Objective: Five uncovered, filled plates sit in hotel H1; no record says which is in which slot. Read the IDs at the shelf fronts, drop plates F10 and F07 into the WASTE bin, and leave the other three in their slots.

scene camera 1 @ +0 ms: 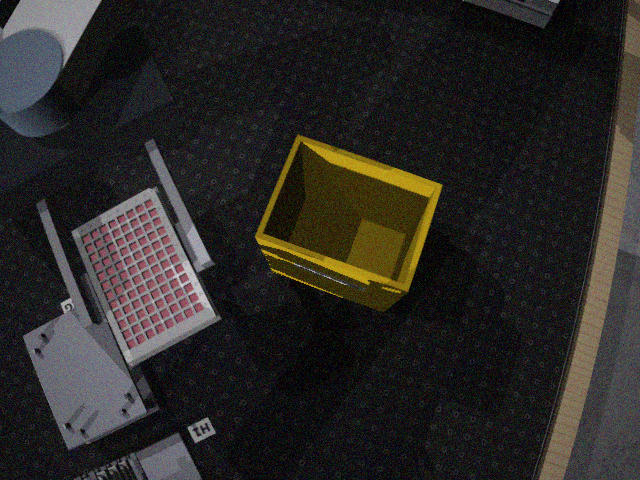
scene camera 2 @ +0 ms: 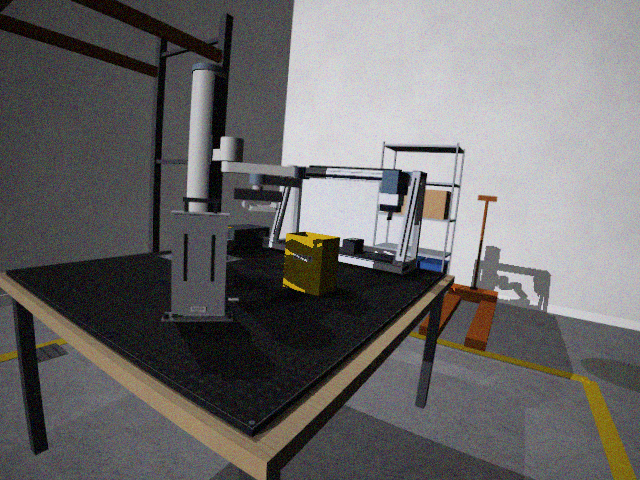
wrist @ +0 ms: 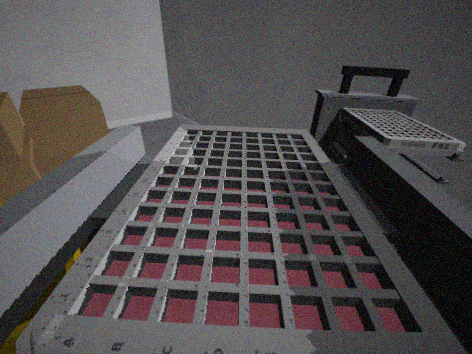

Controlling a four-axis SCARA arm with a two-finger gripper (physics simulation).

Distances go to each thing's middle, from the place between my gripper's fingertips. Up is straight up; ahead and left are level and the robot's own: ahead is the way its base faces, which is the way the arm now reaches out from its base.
Right now the dark tower (scene camera 2: 198, 291) is 31 cm to the right of my hand, 16 cm below it and 6 cm ahead of it.
